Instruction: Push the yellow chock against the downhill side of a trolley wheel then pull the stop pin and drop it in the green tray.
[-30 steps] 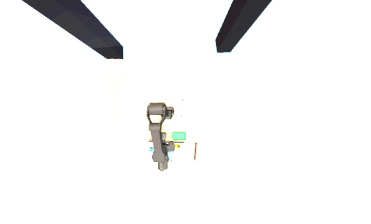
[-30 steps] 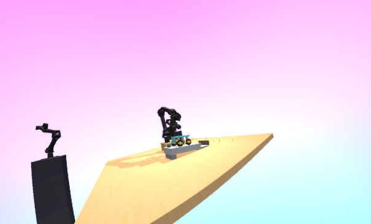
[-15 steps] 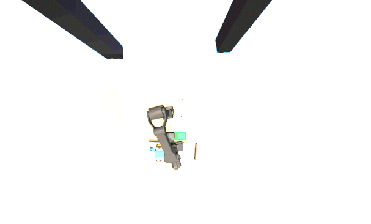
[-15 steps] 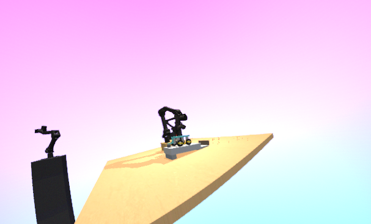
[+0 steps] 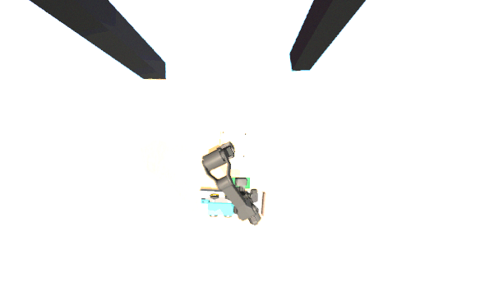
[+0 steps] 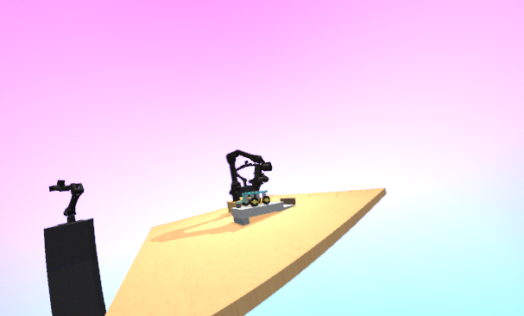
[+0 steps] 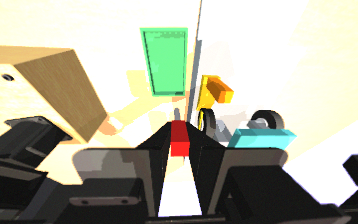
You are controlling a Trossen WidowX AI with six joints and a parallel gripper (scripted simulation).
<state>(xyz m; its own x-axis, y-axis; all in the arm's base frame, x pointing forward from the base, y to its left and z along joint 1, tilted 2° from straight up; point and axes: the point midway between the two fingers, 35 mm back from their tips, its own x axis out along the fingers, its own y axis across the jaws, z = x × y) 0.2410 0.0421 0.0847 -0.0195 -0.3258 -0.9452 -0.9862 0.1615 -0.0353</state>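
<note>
The green tray lies 15 cm below my gripper tip, 2 cm to the left of it and 1 cm behind it. From my gripper tip the other things lie so: yellow chock: 5 cm below, 5 cm ahead, 1 cm to the right; red-headed stop pin: right at my gripper tip; cyan trolley: 10 cm to the right, 9 cm ahead, 2 cm below.
</note>
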